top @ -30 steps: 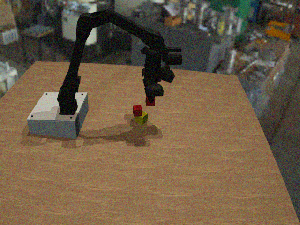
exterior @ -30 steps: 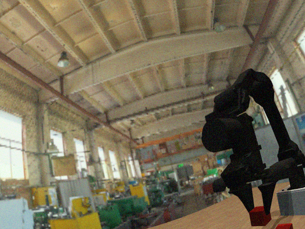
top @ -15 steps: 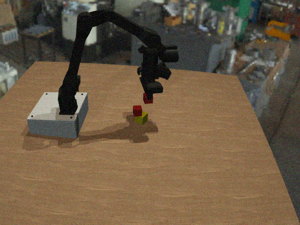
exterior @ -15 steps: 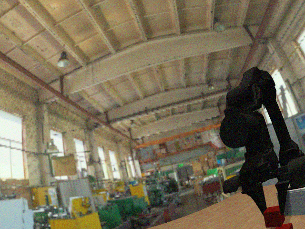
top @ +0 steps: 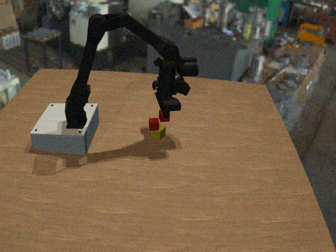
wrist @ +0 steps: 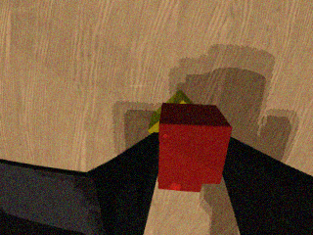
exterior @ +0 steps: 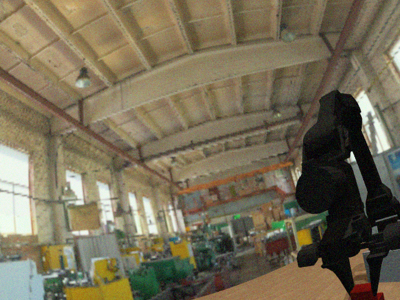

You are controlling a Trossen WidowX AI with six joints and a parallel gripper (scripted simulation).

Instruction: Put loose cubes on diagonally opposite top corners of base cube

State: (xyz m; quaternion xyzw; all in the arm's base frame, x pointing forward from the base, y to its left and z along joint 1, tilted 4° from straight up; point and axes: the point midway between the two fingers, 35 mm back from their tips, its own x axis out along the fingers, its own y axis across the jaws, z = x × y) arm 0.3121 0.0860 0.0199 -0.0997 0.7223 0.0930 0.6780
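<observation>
Right now the yellow cube is 2 cm behind my gripper tip and 7 cm below it.
</observation>
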